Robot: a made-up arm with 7 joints.
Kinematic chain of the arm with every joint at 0, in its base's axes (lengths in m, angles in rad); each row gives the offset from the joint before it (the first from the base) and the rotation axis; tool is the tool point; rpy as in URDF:
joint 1: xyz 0 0 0.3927 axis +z
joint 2: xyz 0 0 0 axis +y
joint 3: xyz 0 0 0.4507 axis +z
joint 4: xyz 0.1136 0 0 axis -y
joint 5: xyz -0.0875 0 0.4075 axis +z
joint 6: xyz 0 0 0 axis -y
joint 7: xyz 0.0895 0 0 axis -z
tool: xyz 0 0 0 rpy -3.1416 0 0
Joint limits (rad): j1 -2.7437..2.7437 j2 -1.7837..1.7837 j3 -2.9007..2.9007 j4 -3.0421..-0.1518 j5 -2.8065..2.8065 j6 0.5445..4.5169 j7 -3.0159..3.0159
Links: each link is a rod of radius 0.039 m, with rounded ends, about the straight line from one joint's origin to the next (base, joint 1, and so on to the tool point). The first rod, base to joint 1, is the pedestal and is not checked.
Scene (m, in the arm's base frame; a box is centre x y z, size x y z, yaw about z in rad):
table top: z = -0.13
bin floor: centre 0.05 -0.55 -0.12 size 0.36 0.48 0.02 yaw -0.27
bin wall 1: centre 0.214 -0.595 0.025 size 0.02 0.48 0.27 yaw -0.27
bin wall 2: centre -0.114 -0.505 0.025 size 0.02 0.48 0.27 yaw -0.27
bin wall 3: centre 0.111 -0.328 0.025 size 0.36 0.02 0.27 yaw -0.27
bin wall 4: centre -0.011 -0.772 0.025 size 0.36 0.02 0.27 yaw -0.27
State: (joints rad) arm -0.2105 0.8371 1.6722 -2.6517 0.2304 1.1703 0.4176
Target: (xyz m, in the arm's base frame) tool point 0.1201 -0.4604 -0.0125
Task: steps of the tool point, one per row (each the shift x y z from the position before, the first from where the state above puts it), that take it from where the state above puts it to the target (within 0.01 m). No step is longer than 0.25 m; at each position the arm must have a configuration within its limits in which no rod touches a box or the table.
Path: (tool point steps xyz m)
1: 0.1523 -0.0440 -0.0635
2: 0.1270 -0.1188 -0.0544
3: 0.0669 -0.1765 -0.0394
4: -0.0175 -0.2004 -0.0204
5: -0.1078 -0.1813 0.0007
6: -0.1825 -0.1192 0.0212
7: 0.0037 -0.0227 -0.0969
8: 0.0002 -0.0008 -0.1064
9: -0.0039 0.0235 -0.1106

